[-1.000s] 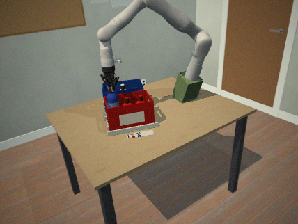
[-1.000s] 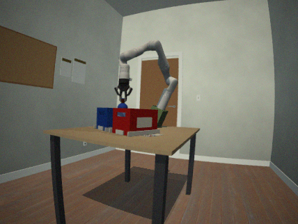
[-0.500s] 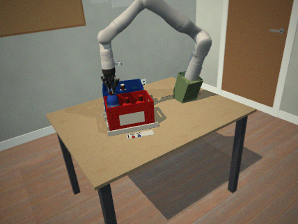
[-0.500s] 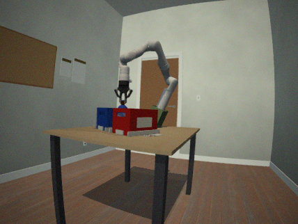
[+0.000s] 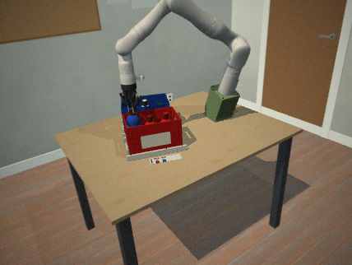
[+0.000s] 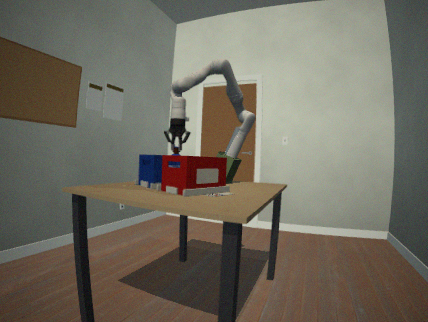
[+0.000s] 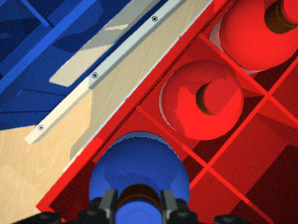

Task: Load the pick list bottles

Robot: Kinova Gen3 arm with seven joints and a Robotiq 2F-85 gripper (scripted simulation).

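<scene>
The blue-label bottle lies 70 mm below my hand. The rest, counted from my hand: red crate: 70 mm behind, 60 mm to the left, 130 mm below; blue crate: 130 mm behind, 170 mm to the right, 130 mm below; green-label bottle: 200 mm behind, 100 mm to the right, 130 mm below.
</scene>
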